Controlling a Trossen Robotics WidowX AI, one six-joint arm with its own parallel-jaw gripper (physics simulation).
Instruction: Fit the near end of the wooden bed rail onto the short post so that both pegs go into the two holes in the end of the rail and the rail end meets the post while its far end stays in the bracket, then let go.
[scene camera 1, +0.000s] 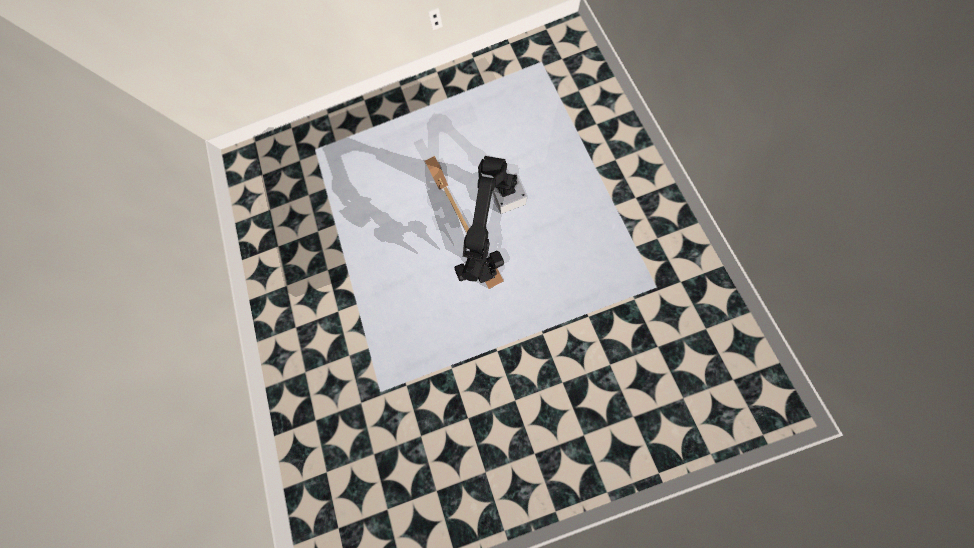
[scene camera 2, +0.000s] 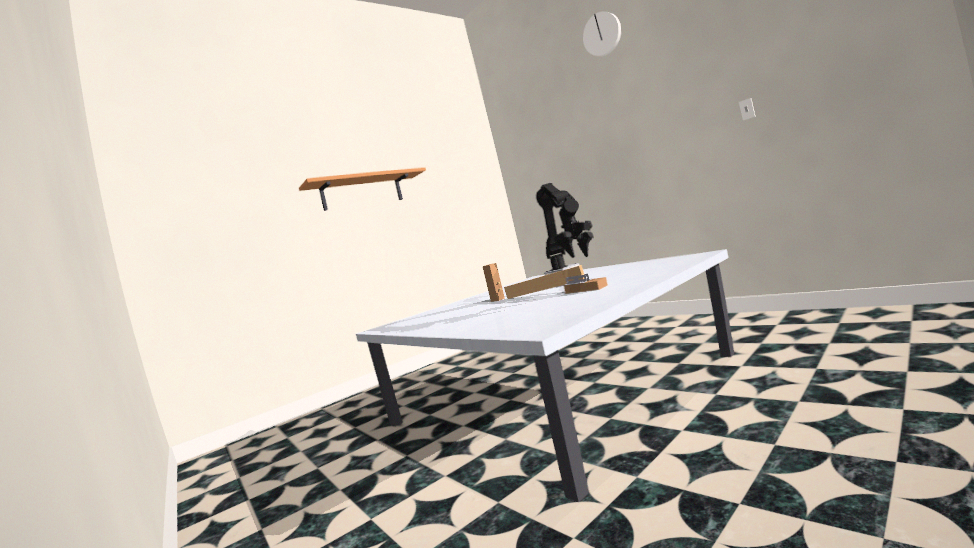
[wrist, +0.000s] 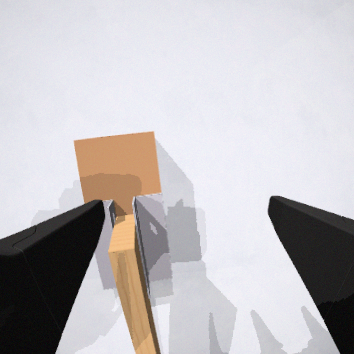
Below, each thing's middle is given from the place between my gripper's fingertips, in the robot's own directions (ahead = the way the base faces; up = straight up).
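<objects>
I see that my gripper is 12 cm above the flat brown post (wrist: 118, 167), 4 cm past it and 4 cm to the left of it. The grey guide plate (wrist: 148, 213) is 10 cm below my hand, 3 cm behind it and 7 cm to the right of it. Then there is the wooden bed rail (scene camera 2: 555, 279), which I find 9 cm below my hand, 1 cm behind it and 25 cm to the right of it.
</objects>
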